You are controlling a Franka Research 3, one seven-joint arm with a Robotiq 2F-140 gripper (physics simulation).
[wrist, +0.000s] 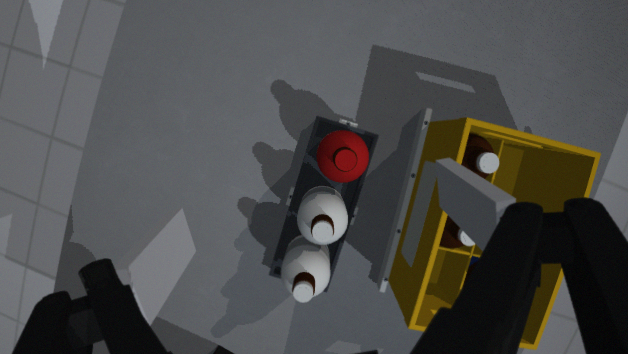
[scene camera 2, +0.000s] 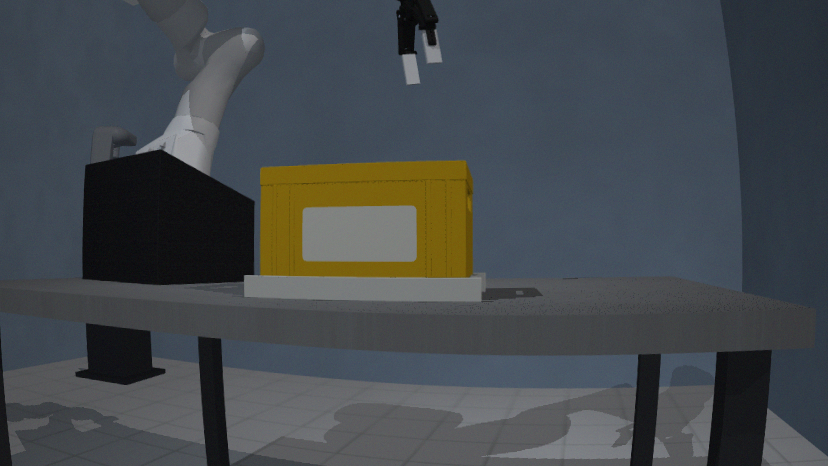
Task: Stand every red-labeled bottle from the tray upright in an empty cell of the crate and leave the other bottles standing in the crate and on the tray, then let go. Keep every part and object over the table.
my gripper: wrist; scene camera 2
red-labeled bottle: wrist 342, 156
same spot on my gripper: (wrist: 516, 239) = (scene camera 2: 429, 16)
